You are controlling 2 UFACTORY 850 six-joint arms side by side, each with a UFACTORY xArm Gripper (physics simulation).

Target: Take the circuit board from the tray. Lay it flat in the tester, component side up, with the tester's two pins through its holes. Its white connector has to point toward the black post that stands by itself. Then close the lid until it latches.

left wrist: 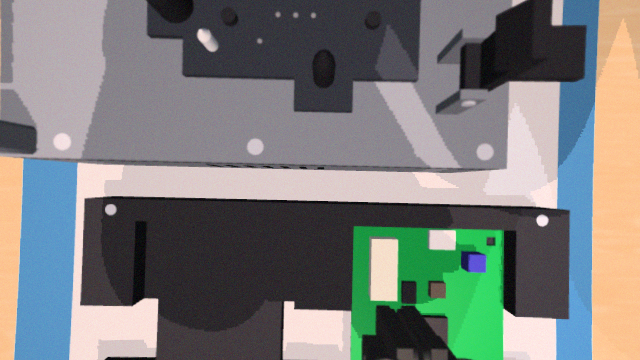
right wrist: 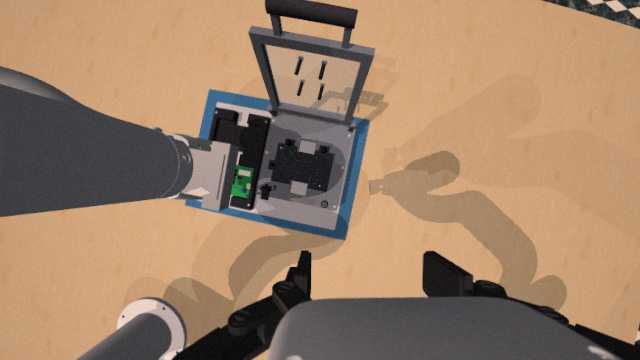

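Note:
The green circuit board (left wrist: 480, 310) (right wrist: 242, 187) lies component side up in the black tray (left wrist: 240, 255) (right wrist: 254, 145). A long cream block (left wrist: 384, 270) and a small white block (left wrist: 442, 240) are on it. My left gripper (left wrist: 394, 340) is shut, its fingers together over the board; its hand hides them in the right wrist view. The grey tester (left wrist: 150, 115) (right wrist: 345, 165) has a dark nest (left wrist: 250, 62) (right wrist: 302, 167), a white pin (left wrist: 207, 40) and a lone black post (left wrist: 324, 67) (right wrist: 272, 164). The lid (right wrist: 312, 40) stands open. My right gripper (right wrist: 366, 270) is open and empty, away from the tester.
A black latch (left wrist: 525, 55) (right wrist: 266, 191) stands at the tester's edge near the board's end of the tray. The lid's black handle (right wrist: 311, 13) sticks out at its top. The left arm (right wrist: 85, 155) reaches in over the tray. A blue-edged base (left wrist: 47, 225) (right wrist: 352, 190) lies under tray and tester.

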